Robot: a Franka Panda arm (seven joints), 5 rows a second.
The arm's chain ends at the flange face. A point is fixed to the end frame.
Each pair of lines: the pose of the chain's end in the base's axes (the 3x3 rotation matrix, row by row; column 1 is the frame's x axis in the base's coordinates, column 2 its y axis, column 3 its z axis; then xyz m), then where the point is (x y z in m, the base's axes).
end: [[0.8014, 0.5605, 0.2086], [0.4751, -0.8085, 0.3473], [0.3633, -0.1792, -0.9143]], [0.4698, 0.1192, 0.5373]
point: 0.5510 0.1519 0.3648
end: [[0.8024, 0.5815, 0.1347], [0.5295, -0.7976, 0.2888], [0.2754, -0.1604, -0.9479]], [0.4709, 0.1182, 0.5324]
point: 0.5395 0.1416 0.3530
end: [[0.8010, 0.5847, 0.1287], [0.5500, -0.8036, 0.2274], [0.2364, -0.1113, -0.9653]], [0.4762, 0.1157, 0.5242]
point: 0.5438 0.1277 0.3433
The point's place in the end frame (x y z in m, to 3 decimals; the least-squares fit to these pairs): 0.018 0.050 0.186
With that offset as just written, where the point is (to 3 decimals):
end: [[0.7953, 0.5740, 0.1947], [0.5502, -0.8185, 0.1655], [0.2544, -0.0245, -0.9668]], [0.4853, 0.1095, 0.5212]
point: 0.565 0.109 0.345
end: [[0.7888, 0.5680, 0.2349], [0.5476, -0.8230, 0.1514], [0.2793, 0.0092, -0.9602]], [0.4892, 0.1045, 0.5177]
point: 0.575 0.101 0.345
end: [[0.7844, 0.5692, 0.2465], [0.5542, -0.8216, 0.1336], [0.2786, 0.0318, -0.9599]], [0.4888, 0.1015, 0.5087]
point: 0.577 0.095 0.337
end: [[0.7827, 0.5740, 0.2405], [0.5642, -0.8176, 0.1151], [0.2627, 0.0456, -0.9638]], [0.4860, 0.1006, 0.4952]
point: 0.574 0.091 0.323
